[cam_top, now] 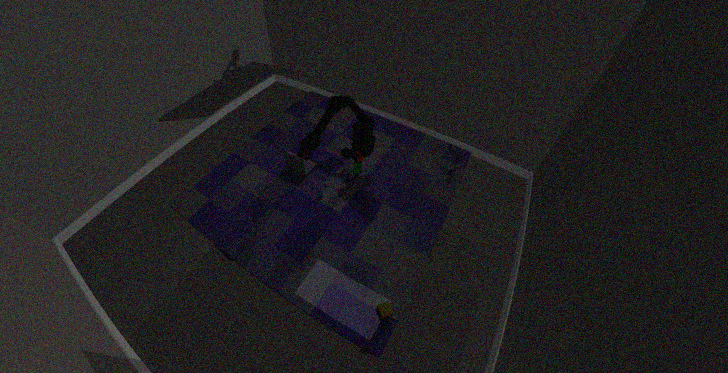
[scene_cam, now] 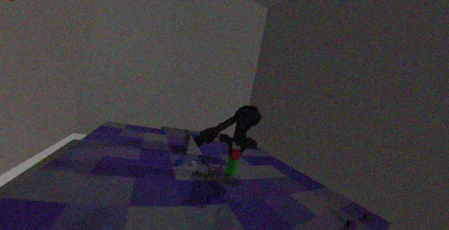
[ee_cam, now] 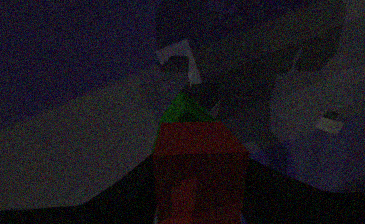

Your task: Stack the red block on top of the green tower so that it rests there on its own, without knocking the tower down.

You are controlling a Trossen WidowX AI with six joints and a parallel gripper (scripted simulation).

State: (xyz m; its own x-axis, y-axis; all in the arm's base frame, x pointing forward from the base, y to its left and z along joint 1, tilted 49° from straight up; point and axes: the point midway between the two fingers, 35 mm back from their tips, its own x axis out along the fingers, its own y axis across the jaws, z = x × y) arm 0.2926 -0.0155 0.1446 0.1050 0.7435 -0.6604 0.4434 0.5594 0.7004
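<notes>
Now: the red block 1 cm above my gripper tip. From my gripper tip the other things lie so: yellow block: 42 cm ahead, 66 cm to the right, 7 cm below; then small blue block: 10 cm behind, 25 cm to the right, 8 cm below; then tiny white piece: 10 cm behind, 17 cm to the right, 8 cm below.
</notes>
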